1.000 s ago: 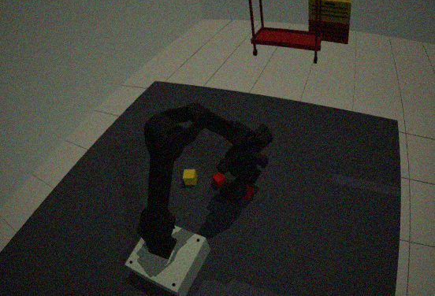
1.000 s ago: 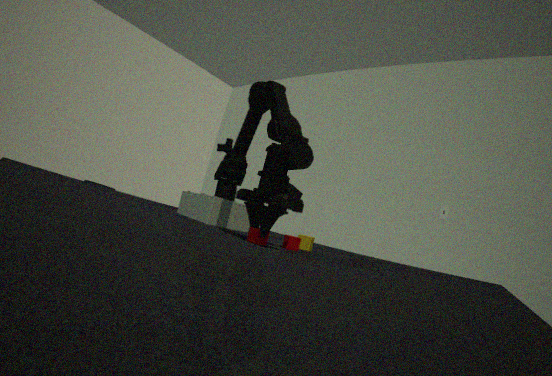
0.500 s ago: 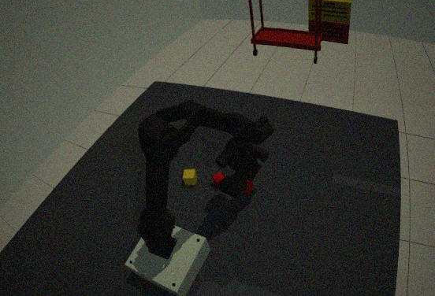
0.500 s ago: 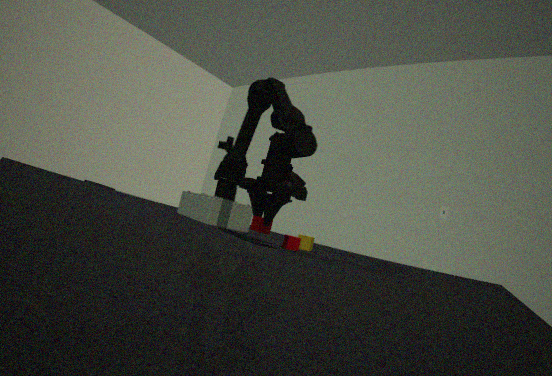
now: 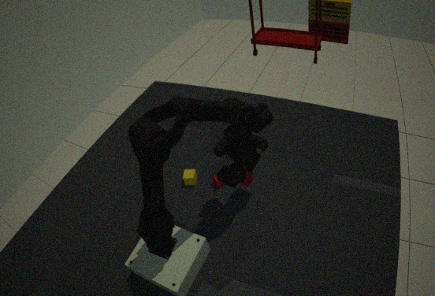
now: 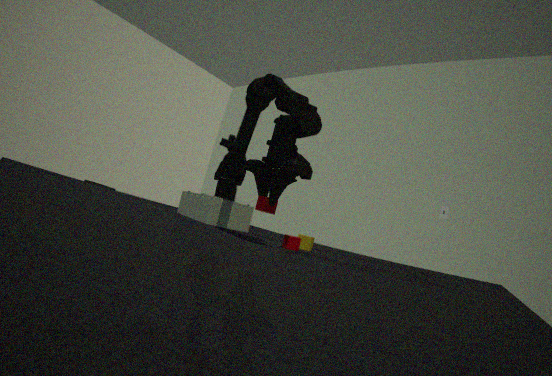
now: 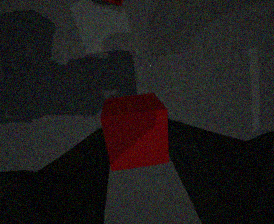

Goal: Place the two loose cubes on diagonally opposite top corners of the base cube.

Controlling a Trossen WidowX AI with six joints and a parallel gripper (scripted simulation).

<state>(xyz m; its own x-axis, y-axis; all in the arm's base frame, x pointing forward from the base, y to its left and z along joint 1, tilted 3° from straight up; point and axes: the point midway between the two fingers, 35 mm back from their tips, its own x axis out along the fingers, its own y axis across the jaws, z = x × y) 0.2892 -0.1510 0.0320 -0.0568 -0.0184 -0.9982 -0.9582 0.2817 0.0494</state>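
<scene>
The yellow base cube lies 10 mm ahead of my gripper tip, 210 mm to the left of it and 70 mm below it. The rest, counted from my gripper tip: red cube (30 mm ahead, 110 mm to the left, 70 mm below).
</scene>
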